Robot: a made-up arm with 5 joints. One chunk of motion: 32 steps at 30 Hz.
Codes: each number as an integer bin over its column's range. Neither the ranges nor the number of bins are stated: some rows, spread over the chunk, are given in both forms.
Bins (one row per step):
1: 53 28 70 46 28 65
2: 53 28 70 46 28 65
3: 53 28 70 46 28 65
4: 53 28 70 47 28 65
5: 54 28 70 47 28 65
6: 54 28 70 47 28 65
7: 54 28 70 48 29 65
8: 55 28 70 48 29 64
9: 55 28 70 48 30 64
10: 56 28 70 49 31 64
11: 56 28 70 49 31 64
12: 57 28 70 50 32 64
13: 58 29 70 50 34 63
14: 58 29 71 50 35 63
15: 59 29 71 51 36 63
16: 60 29 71 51 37 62
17: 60 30 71 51 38 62
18: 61 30 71 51 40 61
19: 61 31 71 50 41 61
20: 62 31 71 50 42 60
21: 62 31 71 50 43 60
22: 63 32 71 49 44 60
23: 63 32 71 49 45 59
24: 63 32 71 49 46 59
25: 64 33 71 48 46 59
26: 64 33 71 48 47 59
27: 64 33 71 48 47 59
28: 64 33 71 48 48 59
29: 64 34 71 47 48 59
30: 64 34 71 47 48 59
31: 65 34 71 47 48 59
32: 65 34 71 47 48 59
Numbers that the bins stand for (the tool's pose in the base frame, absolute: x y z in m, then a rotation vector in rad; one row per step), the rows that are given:
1: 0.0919 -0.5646 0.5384 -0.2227 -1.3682 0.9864
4: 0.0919 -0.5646 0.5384 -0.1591 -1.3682 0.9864
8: 0.1444 -0.5646 0.5384 -0.0955 -1.3045 0.9227
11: 0.1707 -0.5646 0.5384 -0.0318 -1.1773 0.9227
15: 0.2495 -0.5384 0.5646 0.0955 -0.8591 0.8591
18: 0.3020 -0.5121 0.5646 0.0955 -0.6045 0.7318
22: 0.3545 -0.4596 0.5646 -0.0318 -0.3500 0.6682
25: 0.3808 -0.4333 0.5646 -0.0955 -0.2227 0.6045
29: 0.3808 -0.4071 0.5646 -0.1591 -0.0955 0.6045
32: 0.4071 -0.4071 0.5646 -0.1591 -0.0955 0.6045
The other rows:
2: 0.0919 -0.5646 0.5384 -0.2227 -1.3682 0.9864
3: 0.0919 -0.5646 0.5384 -0.2227 -1.3682 0.9864
5: 0.1182 -0.5646 0.5384 -0.1591 -1.3682 0.9864
6: 0.1182 -0.5646 0.5384 -0.1591 -1.3682 0.9864
7: 0.1182 -0.5646 0.5384 -0.0955 -1.3045 0.9864
9: 0.1444 -0.5646 0.5384 -0.0955 -1.2409 0.9227
10: 0.1707 -0.5646 0.5384 -0.0318 -1.1773 0.9227
12: 0.1970 -0.5646 0.5384 0.0318 -1.1136 0.9227
13: 0.2232 -0.5384 0.5384 0.0318 -0.9864 0.8591
14: 0.2232 -0.5384 0.5646 0.0318 -0.9227 0.8591
16: 0.2758 -0.5384 0.5646 0.0955 -0.7955 0.7955
17: 0.2758 -0.5121 0.5646 0.0955 -0.7318 0.7955
19: 0.3020 -0.4859 0.5646 0.0318 -0.5409 0.7318
20: 0.3283 -0.4859 0.5646 0.0318 -0.4773 0.6682
21: 0.3283 -0.4859 0.5646 0.0318 -0.4136 0.6682
23: 0.3545 -0.4596 0.5646 -0.0318 -0.2864 0.6045
24: 0.3545 -0.4596 0.5646 -0.0318 -0.2227 0.6045
26: 0.3808 -0.4333 0.5646 -0.0955 -0.1591 0.6045
27: 0.3808 -0.4333 0.5646 -0.0955 -0.1591 0.6045
28: 0.3808 -0.4333 0.5646 -0.0955 -0.0955 0.6045
30: 0.3808 -0.4071 0.5646 -0.1591 -0.0955 0.6045
31: 0.4071 -0.4071 0.5646 -0.1591 -0.0955 0.6045

